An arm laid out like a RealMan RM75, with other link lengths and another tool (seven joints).
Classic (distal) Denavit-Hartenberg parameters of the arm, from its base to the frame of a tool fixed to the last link. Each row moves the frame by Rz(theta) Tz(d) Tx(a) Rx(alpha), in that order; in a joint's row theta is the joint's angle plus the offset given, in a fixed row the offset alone. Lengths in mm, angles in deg.
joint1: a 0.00; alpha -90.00; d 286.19; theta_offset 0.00
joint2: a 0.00; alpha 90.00; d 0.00; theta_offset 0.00
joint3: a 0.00; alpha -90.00; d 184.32; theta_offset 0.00
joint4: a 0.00; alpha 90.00; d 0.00; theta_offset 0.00
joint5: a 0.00; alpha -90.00; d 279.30; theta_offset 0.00
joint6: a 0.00; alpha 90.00; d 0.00; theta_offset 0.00
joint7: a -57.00; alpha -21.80; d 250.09; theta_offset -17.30
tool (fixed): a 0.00; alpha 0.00; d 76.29; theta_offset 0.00
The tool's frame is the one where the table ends.
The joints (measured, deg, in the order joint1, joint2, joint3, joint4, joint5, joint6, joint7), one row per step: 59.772, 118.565, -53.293, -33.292, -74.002, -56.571, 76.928; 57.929, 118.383, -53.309, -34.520, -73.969, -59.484, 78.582; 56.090, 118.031, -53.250, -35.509, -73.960, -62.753, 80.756; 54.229, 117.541, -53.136, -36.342, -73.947, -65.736, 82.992; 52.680, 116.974, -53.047, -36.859, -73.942, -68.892, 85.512; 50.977, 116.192, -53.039, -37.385, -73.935, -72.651, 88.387; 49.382, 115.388, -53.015, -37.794, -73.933, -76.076, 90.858; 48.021, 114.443, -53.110, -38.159, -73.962, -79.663, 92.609; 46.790, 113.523, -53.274, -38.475, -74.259, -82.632, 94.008; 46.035, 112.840, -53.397, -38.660, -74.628, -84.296, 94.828; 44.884, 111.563, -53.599, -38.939, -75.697, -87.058, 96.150; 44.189, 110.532, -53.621, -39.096, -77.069, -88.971, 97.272; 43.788, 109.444, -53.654, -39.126, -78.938, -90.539, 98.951; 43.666, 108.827, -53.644, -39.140, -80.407, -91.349, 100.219; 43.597, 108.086, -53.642, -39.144, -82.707, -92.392, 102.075
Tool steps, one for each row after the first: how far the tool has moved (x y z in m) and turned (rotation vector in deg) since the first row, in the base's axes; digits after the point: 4 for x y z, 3 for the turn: 0.0048, -0.0094, 0.0076, -1.531, 1.212, 0.789; 0.0107, -0.0197, 0.0156, -3.627, 2.587, 1.450; 0.0188, -0.0280, 0.0239, -5.632, 3.839, 1.672; 0.0255, -0.0376, 0.0310, -8.150, 5.097, 1.989; 0.0331, -0.0499, 0.0386, -11.167, 6.270, 2.504; 0.0411, -0.0610, 0.0454, -13.839, 7.117, 2.898; 0.0476, -0.0745, 0.0511, -16.159, 7.296, 3.956; 0.0549, -0.0858, 0.0543, -18.115, 6.945, 4.680; 0.0604, -0.0919, 0.0556, -19.222, 6.415, 4.931; 0.0705, -0.1023, 0.0557, -21.154, 4.946, 5.245; 0.0790, -0.1090, 0.0540, -22.736, 3.381, 5.133; 0.0879, -0.1136, 0.0501, -24.757, 1.545, 4.380; 0.0936, -0.1157, 0.0463, -26.191, 0.264, 3.612; 0.1017, -0.1185, 0.0395, -28.356, -1.642, 2.343
